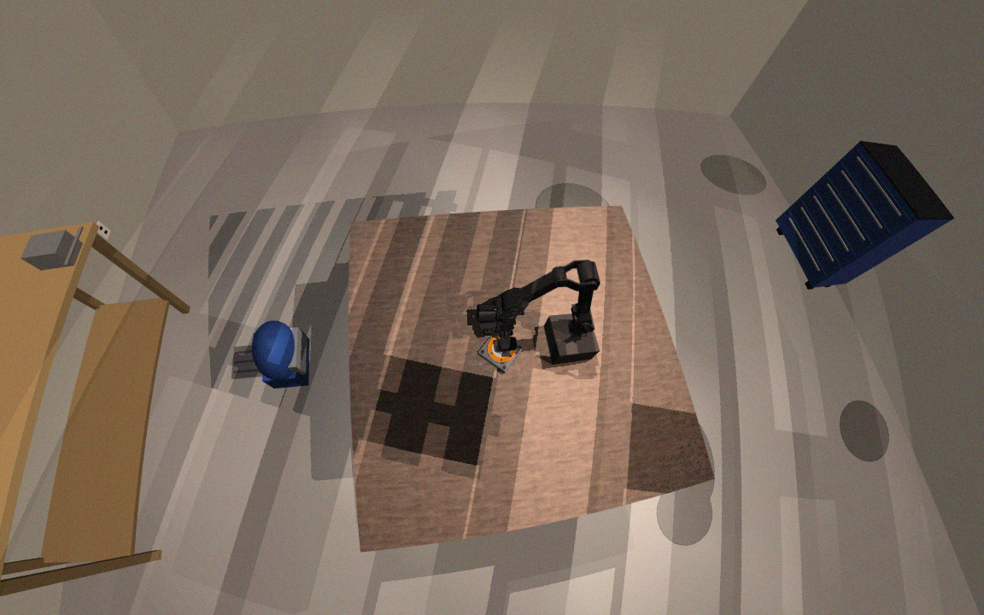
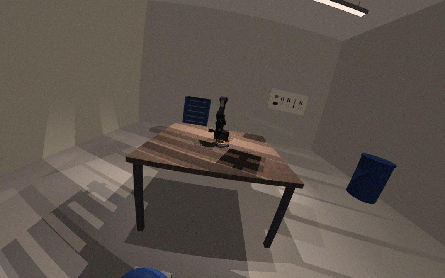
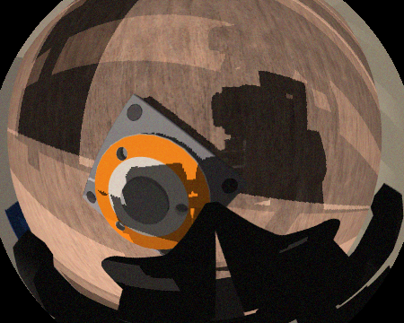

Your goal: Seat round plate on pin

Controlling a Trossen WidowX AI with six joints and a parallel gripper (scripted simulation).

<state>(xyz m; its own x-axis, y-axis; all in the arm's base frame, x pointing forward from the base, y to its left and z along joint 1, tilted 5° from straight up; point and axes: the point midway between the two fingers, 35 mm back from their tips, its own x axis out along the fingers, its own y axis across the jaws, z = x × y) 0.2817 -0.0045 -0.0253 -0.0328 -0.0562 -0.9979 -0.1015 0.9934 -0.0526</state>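
Right now my gripper tip is 1 cm past the round plate, 3 cm to the right of it and 1 cm above it.
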